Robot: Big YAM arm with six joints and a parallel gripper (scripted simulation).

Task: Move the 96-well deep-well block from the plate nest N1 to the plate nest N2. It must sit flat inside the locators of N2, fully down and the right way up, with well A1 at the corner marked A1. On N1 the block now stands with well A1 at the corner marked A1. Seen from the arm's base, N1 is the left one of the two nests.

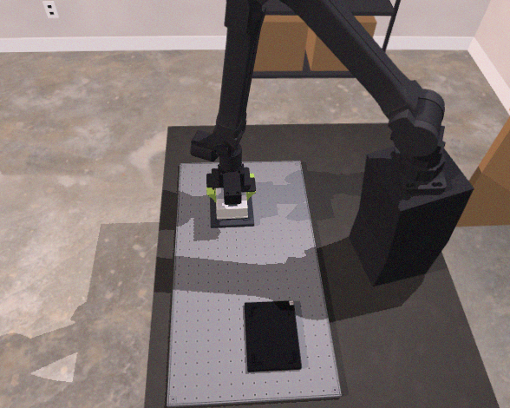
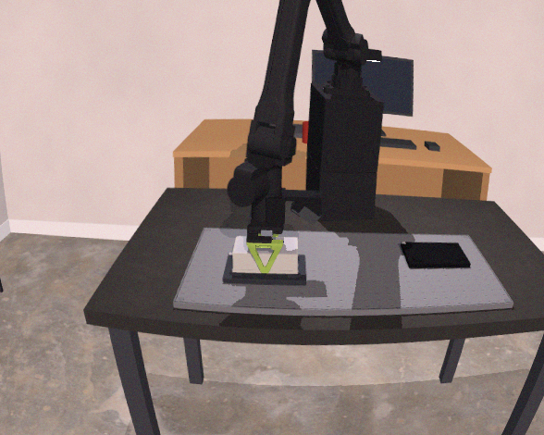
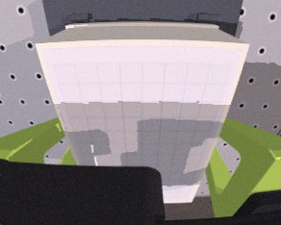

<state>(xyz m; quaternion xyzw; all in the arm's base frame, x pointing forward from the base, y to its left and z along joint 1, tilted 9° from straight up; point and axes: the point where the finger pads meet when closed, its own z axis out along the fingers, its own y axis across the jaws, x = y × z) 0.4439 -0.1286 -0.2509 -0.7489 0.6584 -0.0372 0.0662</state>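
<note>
Now: hand 20 mm above the dark plate nest N2. From my hand the other things lie so: white deep-well block: 10 mm above; then black plate nest N1: 380 mm to the left, 130 mm behind, 20 mm below.
</note>
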